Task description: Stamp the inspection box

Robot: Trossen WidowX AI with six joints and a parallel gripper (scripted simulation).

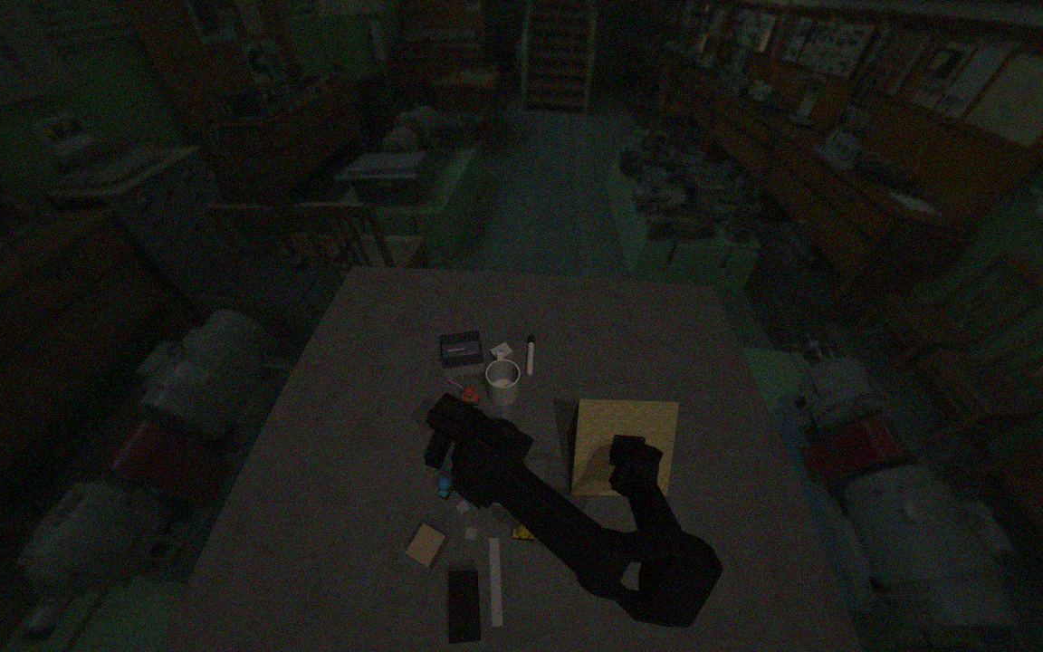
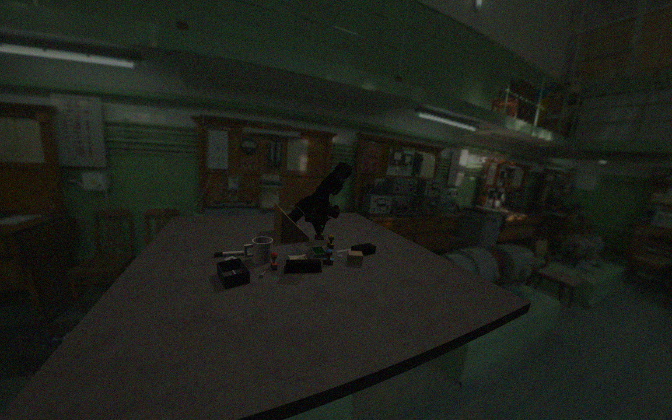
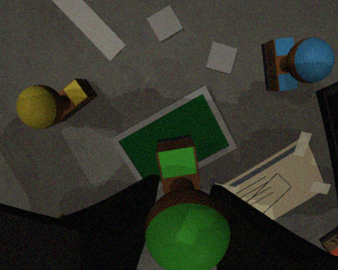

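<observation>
Now: the card 10 cm to the right of my gripper tip, 10 cm below it and 5 cm ahead of it. Round my gripper tip: ink pad 9 cm below; yellow stamp 8 cm to the left, 7 cm below, 6 cm behind; green stamp right at my gripper tip.
</observation>
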